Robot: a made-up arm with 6 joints.
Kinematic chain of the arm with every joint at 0, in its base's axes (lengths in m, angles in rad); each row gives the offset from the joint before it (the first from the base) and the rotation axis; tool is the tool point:
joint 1: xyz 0 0 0.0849 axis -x
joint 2: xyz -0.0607 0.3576 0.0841 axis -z
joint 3: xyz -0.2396 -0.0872 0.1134 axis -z
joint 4: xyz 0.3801 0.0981 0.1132 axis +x
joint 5: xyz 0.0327 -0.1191 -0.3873 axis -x
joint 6: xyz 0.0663 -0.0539 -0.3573 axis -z
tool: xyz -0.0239 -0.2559 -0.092
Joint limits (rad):
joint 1: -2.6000..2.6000
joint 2: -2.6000..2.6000
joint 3: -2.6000..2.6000
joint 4: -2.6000..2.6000
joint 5: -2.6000..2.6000
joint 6: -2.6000..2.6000
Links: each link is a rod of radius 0.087 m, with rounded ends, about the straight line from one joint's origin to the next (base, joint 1, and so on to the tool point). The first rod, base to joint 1, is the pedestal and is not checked.
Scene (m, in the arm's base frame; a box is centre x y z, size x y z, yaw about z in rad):
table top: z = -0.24
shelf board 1: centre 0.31 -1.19 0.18 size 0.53 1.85 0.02 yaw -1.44
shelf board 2: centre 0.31 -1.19 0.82 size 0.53 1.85 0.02 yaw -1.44
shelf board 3: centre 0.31 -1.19 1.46 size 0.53 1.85 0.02 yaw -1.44
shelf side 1: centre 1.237 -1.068 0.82 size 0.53 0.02 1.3 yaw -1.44
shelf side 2: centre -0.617 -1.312 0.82 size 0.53 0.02 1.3 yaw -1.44
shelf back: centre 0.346 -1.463 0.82 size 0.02 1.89 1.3 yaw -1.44
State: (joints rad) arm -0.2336 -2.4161 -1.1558 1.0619 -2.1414 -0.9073
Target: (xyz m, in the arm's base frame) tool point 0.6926 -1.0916 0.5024
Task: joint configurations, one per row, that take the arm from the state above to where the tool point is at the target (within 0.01 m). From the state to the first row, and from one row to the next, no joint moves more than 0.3 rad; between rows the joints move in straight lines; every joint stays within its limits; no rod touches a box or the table.
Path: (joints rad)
1: -0.4765 -2.2050 -1.0290 0.7885 -2.0763 -0.8671
2: -0.7194 -1.9939 -0.9021 0.5152 -2.0111 -0.8269
3: -0.9624 -1.7828 -0.7753 0.2418 -1.9460 -0.7867
4: -1.2053 -1.5717 -0.6485 -0.0316 -1.8808 -0.7465
5: -1.4842 -1.5887 -0.5330 -0.3044 -1.7557 -0.6448
6: -1.7632 -1.6057 -0.4176 -0.5773 -1.6307 -0.5431
7: -2.0421 -1.6227 -0.3021 -0.8501 -1.5056 -0.4415
8: -2.3211 -1.6397 -0.1866 -1.1229 -1.3805 -0.3398
9: -2.6000 -1.6566 -0.0712 -1.3958 -1.2555 -0.2381
10: -2.5396 -1.8486 0.0456 -1.4286 -0.9891 -0.3665
11: -2.4792 -2.0405 0.1623 -1.4614 -0.7227 -0.4948
12: -2.4188 -2.2324 0.2791 -1.4942 -0.4563 -0.6232

